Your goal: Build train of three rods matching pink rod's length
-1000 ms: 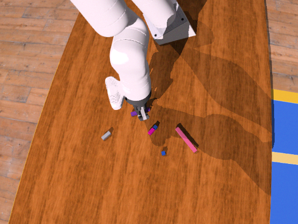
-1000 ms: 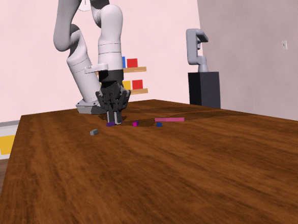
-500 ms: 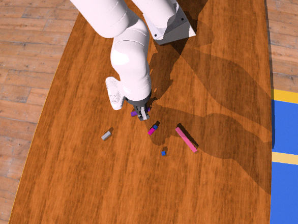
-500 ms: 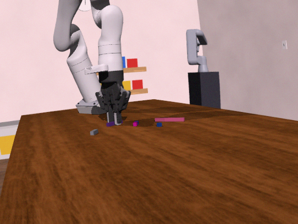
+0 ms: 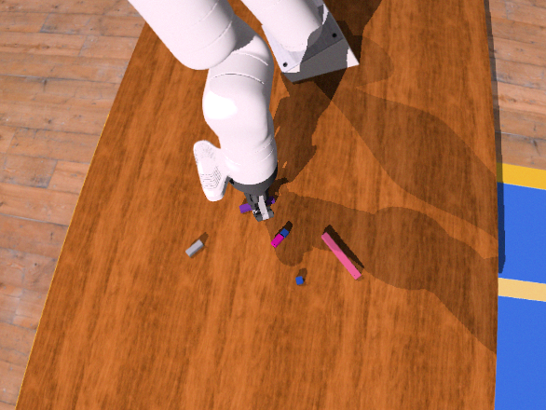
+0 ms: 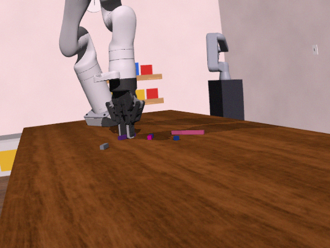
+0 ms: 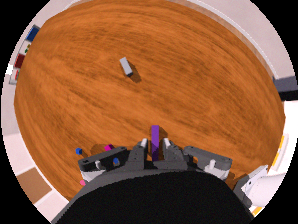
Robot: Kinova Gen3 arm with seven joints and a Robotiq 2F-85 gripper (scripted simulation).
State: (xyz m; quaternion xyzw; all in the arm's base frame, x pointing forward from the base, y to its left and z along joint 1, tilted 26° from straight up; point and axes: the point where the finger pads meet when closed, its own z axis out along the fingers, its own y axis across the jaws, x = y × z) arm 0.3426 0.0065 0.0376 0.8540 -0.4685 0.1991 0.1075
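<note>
Right now the purple rod is 1 cm below my hand. Round my hand: small blue rod: 11 cm ahead, 10 cm to the left, 1 cm below; then magenta rod: 6 cm ahead, 5 cm to the left, 1 cm below; then grey rod: 10 cm ahead, 8 cm to the right, 1 cm below.
</note>
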